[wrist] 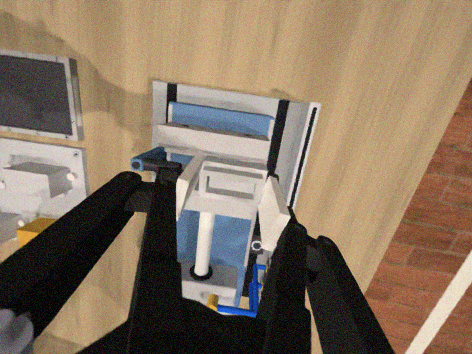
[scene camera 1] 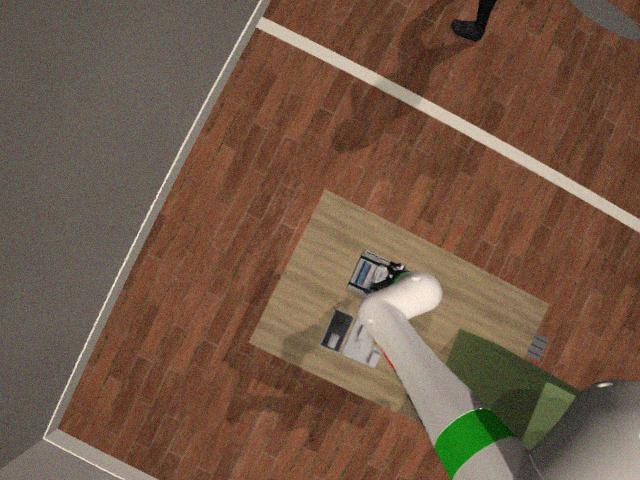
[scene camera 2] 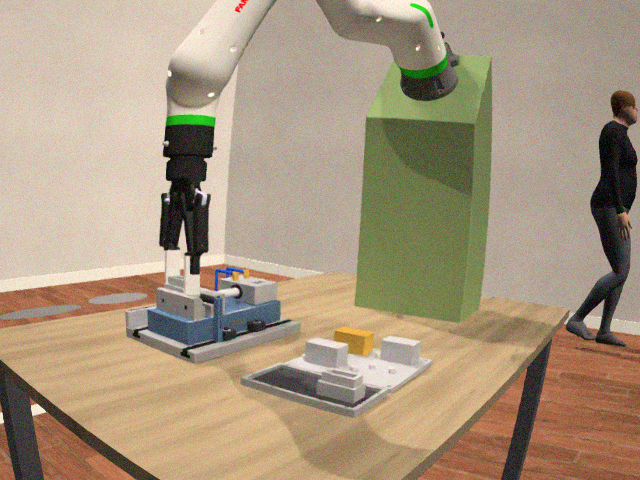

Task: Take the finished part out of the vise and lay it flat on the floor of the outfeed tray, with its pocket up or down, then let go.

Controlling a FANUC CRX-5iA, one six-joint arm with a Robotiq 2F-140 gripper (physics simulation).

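Frame: origin at the arm's base, x back, y left, z down, level; centimetres.
Seen in the pictures: gripper, between the fingertips: [wrist: 233,178] [scene camera 1: 377,274] [scene camera 2: 181,291]; arm's base, origin of its link: [scene camera 2: 429,82].
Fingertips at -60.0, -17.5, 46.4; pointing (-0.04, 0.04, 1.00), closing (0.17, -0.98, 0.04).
Note:
Pixels of each thing's middle, then the offset from my fingertips to it, as dx, dy, dz. "spot": a spot on its surface instead.
- finished part, middle of its body: [wrist: 232,181] [scene camera 2: 182,287] [scene camera 1: 378,275] +0.1, +0.0, -0.7
- vise, middle of its body: [wrist: 214,217] [scene camera 2: 213,310] [scene camera 1: 387,283] +7.0, +1.5, +4.2
- similar stepped grey part, middle of its body: [scene camera 2: 341,384] [scene camera 1: 333,341] -2.5, +35.9, +6.8
- yellow block, middle of its body: [scene camera 2: 353,341] [wrist: 49,235] +16.8, +25.8, +6.5
- Blue tubing, a spot on its surface: [wrist: 237,311] spot: +14.4, -3.2, -1.8
The finished part [scene camera 2: 176,281] [wrist: 232,181], light grey with a rectangular pocket, sits between the jaws of the vise [scene camera 1: 363,272] [scene camera 2: 178,326] [wrist: 222,120], pocket facing up in the wrist view. My gripper [scene camera 2: 179,273] [wrist: 233,178] points straight down over the vise and is shut on the part, one pale fingertip at each end. Its lower edges are hidden by the jaws. The outfeed tray [scene camera 1: 338,323] [scene camera 2: 299,398] [wrist: 35,95] has a dark floor and a low grey rim. A similar stepped grey part [scene camera 2: 341,386] lies in the tray's right end in scene camera 2.
Beside the tray is a pale plate [scene camera 2: 413,367] [wrist: 77,162] with grey blocks [scene camera 2: 325,352] [scene camera 2: 400,350] and a yellow block [scene camera 2: 353,341] [wrist: 34,231]. A tall green box [scene camera 2: 413,222] [scene camera 1: 491,361] stands behind. Blue tubing [wrist: 237,311] runs by the vise. A person [scene camera 2: 612,196] is beyond the table.

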